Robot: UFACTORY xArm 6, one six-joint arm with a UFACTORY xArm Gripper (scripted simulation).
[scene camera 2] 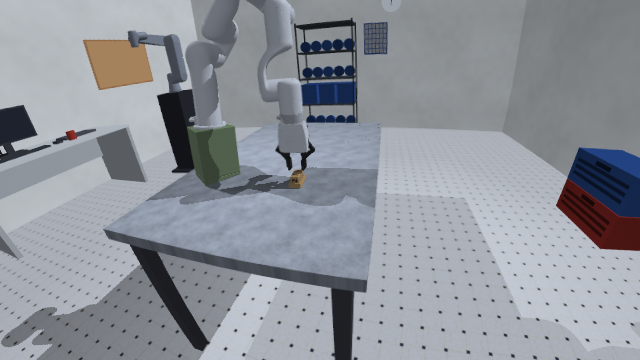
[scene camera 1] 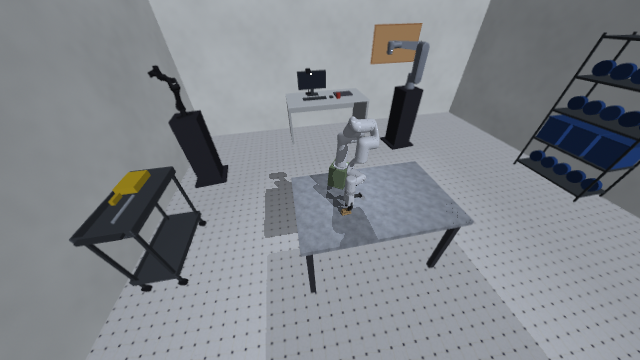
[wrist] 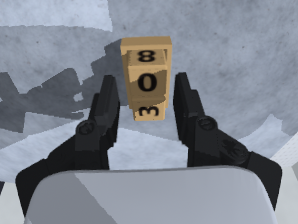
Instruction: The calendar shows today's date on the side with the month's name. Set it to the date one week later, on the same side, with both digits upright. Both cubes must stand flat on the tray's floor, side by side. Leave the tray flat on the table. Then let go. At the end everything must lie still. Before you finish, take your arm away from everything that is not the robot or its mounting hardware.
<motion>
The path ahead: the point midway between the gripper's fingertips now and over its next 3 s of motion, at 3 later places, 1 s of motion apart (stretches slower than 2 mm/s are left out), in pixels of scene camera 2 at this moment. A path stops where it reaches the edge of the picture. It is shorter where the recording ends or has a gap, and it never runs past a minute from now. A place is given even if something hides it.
My gripper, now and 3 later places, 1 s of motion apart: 297,169; 297,172; 298,176; 296,156
</motion>
